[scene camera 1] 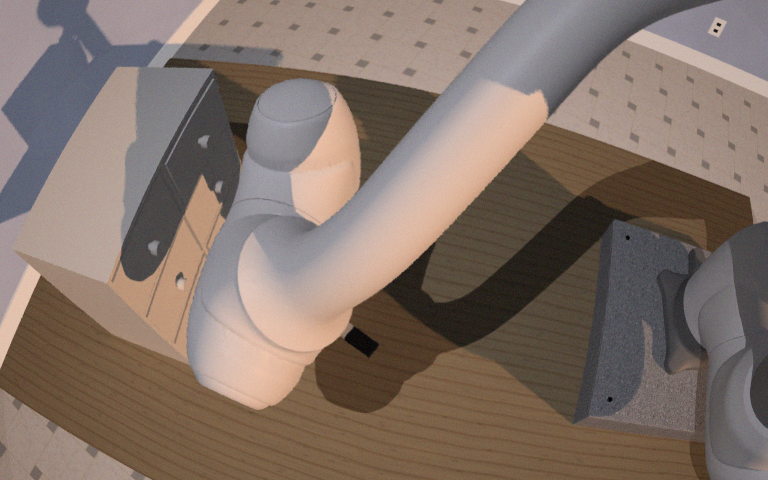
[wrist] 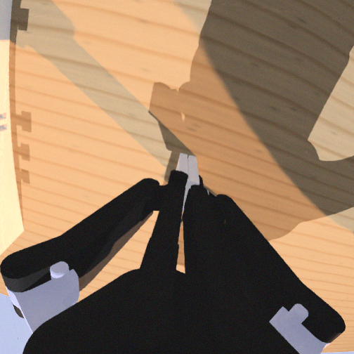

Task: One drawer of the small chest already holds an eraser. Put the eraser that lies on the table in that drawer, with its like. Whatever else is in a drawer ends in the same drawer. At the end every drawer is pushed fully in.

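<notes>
The eraser shows as a black block beside the wrist joint in the scene view; its other end is hidden by the arm. In the wrist view the fingers largely hide it. My gripper is shut on the eraser, low over the table, its pale fingertips close together. In the scene view the arm hides the fingers. The small chest stands at the left, its front with several knobs facing the arm. The drawer fronts that show look flush. The arm hides part of the front. The drawer insides and the other eraser do not show.
The wooden table carries shadows of the arm. A grey speckled base block stands at the right under the robot's base. The upper arm crosses above the table. The chest's edge shows at the left of the wrist view.
</notes>
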